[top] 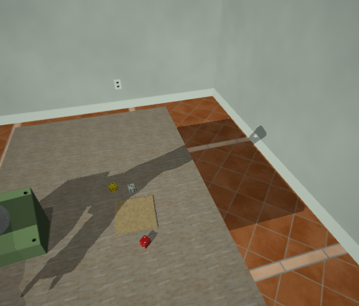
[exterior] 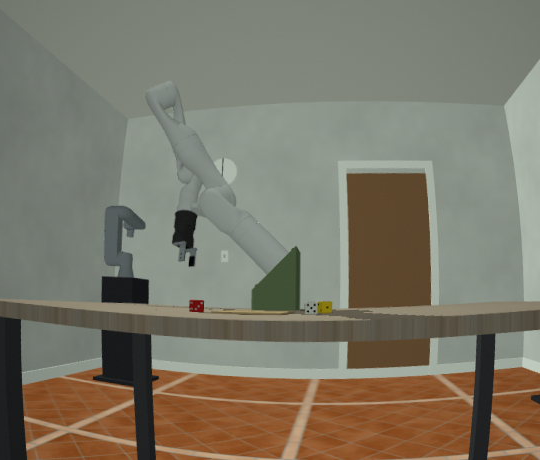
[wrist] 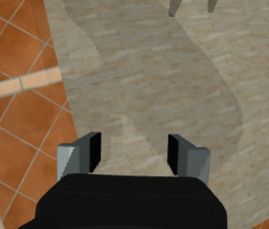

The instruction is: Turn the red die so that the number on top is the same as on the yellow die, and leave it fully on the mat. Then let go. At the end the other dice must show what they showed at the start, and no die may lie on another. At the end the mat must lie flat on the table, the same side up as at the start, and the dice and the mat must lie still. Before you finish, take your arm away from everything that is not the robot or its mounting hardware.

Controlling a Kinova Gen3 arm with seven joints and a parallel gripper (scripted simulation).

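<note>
The red die is 480 mm ahead of my hand, 210 mm to the left of it and 150 mm below it. From my hand the other things lie so: tan mat 460 mm ahead, 330 mm to the left, 160 mm below; then white die 460 mm ahead, 450 mm to the left, 150 mm below; then yellow die 390 mm ahead, 470 mm to the left, 150 mm below.
</note>
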